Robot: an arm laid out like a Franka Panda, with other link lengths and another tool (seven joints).
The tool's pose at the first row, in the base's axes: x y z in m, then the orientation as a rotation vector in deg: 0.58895, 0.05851, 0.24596, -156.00, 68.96, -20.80
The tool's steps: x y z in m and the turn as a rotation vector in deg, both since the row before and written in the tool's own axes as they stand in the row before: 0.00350, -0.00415, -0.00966, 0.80, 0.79, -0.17; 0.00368, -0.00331, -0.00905, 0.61, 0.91, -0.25; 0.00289, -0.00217, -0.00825, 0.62, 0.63, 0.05; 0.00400, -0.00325, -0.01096, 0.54, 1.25, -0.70; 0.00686, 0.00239, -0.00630, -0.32, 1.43, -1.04; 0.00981, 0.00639, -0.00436, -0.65, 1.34, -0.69
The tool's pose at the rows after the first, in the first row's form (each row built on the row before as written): 0.59150, 0.05838, 0.25674, -155.55, 68.53, -22.33; 0.59354, 0.05759, 0.26682, -155.32, 68.12, -23.94; 0.59434, 0.05670, 0.27575, -154.83, 68.02, -25.11; 0.59558, 0.05564, 0.28775, -154.98, 67.14, -27.22; 0.59618, 0.04889, 0.29457, -156.09, 66.32, -29.24; 0.59666, 0.03742, 0.29950, -157.20, 66.10, -30.96
